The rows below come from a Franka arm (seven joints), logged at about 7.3 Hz.
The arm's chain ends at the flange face. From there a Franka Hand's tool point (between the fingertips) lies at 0.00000 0.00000 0.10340 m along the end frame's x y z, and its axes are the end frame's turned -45 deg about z.
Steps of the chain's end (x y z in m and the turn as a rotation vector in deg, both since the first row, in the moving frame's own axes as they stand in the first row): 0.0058 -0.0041 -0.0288 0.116 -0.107 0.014; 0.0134 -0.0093 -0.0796 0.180 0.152 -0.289; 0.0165 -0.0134 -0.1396 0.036 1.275 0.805; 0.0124 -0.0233 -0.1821 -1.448 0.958 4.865; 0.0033 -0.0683 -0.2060 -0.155 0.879 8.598; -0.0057 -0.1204 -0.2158 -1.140 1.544 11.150; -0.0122 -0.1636 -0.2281 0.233 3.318 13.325; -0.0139 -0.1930 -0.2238 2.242 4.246 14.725; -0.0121 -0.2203 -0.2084 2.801 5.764 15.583
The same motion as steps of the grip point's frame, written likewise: 0.0070 0.0009 -0.0288 0.158 0.006 0.014; 0.0165 0.0029 -0.0796 0.020 0.235 -0.289; 0.0228 0.0038 -0.1396 -0.876 0.927 0.805; 0.0245 -0.0047 -0.1821 -1.701 -0.346 4.865; 0.0515 -0.0446 -0.2060 -0.731 0.512 8.598; 0.0813 -0.0857 -0.2159 -1.898 0.286 11.150; 0.1111 -0.1199 -0.2283 -2.181 2.511 13.325; 0.1345 -0.1427 -0.2242 -1.417 4.588 14.725; 0.1575 -0.1591 -0.2090 -2.095 6.056 15.583
